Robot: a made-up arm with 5 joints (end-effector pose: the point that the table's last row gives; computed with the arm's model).
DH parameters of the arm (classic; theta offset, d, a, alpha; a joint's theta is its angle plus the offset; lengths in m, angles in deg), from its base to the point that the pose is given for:
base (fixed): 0 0 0.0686 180
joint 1: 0 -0.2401 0.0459 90
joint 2: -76.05 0 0.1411 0
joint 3: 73.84 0 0.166 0
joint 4: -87.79 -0.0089 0 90
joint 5: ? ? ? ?
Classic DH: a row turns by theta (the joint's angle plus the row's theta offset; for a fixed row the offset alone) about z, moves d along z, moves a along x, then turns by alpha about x.
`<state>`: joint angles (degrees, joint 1 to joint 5).
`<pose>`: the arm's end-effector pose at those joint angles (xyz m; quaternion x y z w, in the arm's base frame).
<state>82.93 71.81 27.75 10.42 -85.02</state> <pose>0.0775 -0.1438 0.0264 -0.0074 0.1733 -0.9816 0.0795</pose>
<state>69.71 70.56 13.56 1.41 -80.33</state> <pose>0.1347 -0.2044 0.0261 0.0046 -0.0387 -0.9713 0.2347</pose>
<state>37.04 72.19 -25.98 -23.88 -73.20</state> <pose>0.3543 -0.2268 0.1102 0.1856 -0.5249 -0.6928 0.4583</pose>
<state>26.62 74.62 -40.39 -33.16 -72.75</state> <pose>0.4142 -0.1831 0.1544 0.2900 -0.6376 -0.5553 0.4484</pose>
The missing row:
joint 5: -2.79 -0.0633 0 0
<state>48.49 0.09 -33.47 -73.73 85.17</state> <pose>0.1922 -0.1530 0.5341 0.8994 0.4111 0.0434 0.1423</pose>
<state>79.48 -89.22 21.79 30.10 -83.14</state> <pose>0.0630 -0.0189 0.4700 0.0504 -0.8948 -0.4400 0.0563</pose>
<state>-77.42 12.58 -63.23 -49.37 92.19</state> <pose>0.1204 0.1914 0.5610 0.1040 0.9907 0.0868 0.0100</pose>
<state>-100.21 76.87 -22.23 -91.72 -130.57</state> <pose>0.0173 0.3349 0.1447 0.7992 0.4034 -0.1271 0.4271</pose>
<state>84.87 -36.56 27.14 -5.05 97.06</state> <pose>0.0790 -0.2155 0.4196 -0.7905 -0.0059 0.0502 0.6104</pose>
